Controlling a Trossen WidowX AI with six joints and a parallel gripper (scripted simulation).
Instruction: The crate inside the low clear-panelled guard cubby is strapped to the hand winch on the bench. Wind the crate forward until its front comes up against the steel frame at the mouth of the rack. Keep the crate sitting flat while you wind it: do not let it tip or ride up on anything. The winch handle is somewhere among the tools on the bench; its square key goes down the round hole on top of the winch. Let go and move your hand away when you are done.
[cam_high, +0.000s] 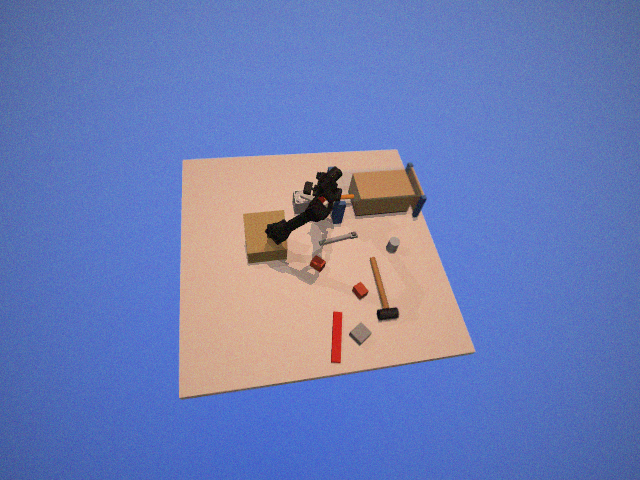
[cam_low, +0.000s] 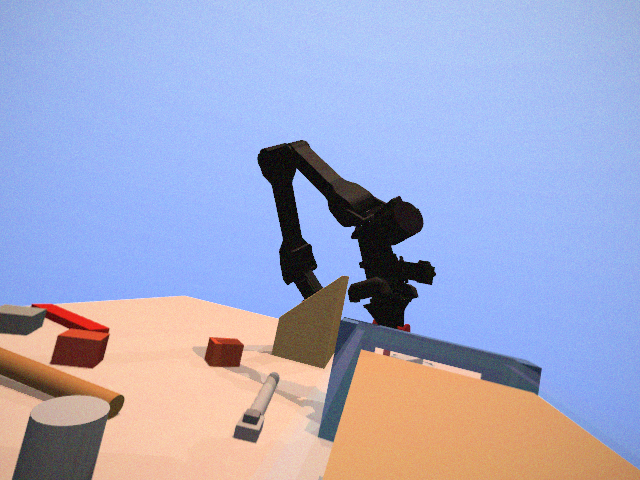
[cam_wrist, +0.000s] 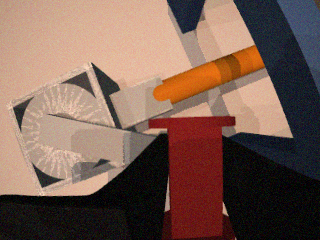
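My gripper tip is 40 mm past the winch handle and 30 mm above it. Also, from my gripper tip: grey winch 110 mm behind, 100 mm below, 30 mm to the left; blue steel frame 70 mm ahead, 40 mm to the left, 30 mm below; red knob 20 mm to the right, 10 mm behind.
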